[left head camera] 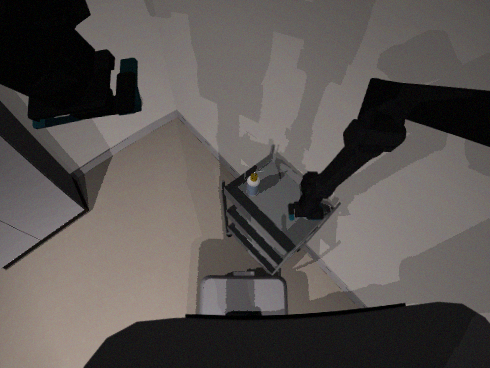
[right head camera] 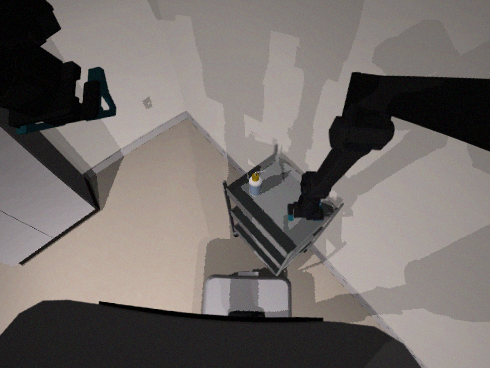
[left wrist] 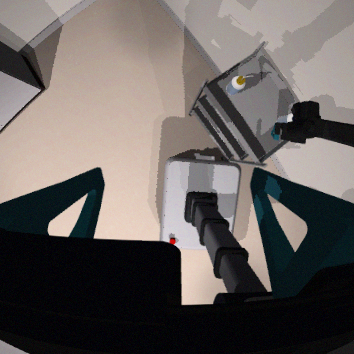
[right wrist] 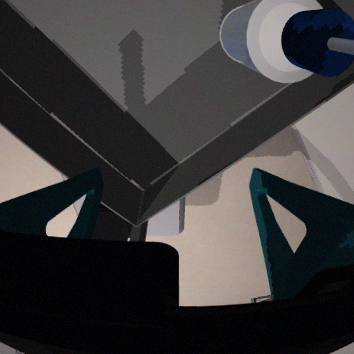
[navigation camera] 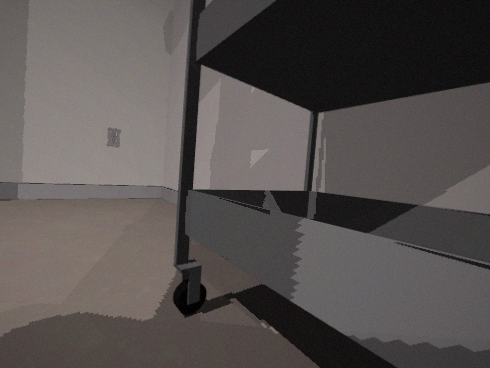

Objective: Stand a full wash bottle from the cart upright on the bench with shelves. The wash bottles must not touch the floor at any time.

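Frame: origin at the left arm's base, x right, y ahead, z up, level; centimetres.
Seen in the pictures: left gripper, fingertip midpoint: [left head camera: 109, 111] [right head camera: 88, 116] [left wrist: 176, 175]; right gripper, fingertip midpoint: [left head camera: 301, 219] [right head camera: 302, 219] [left wrist: 280, 134] [right wrist: 175, 175].
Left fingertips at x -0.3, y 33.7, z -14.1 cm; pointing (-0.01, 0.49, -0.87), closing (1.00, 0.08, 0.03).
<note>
Offsets run from my left fingertips to a thing's middle. "spot": to the spot under its first point.
A white wash bottle with a yellow cap @(dx +26.7, dy +34.6, dz -76.6 cm) [left head camera: 253, 185] [right head camera: 255, 185] [left wrist: 236, 85] stands upright on the top tray of the grey cart @(spot: dx +29.5, dy +21.0, dz -85.3 cm) [left head camera: 260, 215] [right head camera: 260, 215] [right wrist: 75, 85]. A wash bottle with a blue cap @(dx +53.8, dy +21.7, dz -76.6 cm) [right wrist: 280, 42] stands on the same tray near its rim; my right arm largely hides it in the head views. How full they are is unclear. My right gripper [left head camera: 306, 216] [right head camera: 306, 215] [right wrist: 175, 175] is open over the tray's right part, with the blue-capped bottle beyond its fingertips. My left gripper [left head camera: 86, 97] [right head camera: 62, 112] [left wrist: 176, 175] is open, far from the cart. The bench cannot be made out.
A pale block with a dark side [left head camera: 40, 200] [left wrist: 15, 105] is at the left. The light grey robot base [left head camera: 242, 295] [left wrist: 175, 200] is close to the cart's near corner. Walls meet in a corner behind the cart. The cart's lower shelf @(spot: dx +21.0, dy +21.8, dz -133.9 cm) [navigation camera: 240, 225] fills much of the navigation view.
</note>
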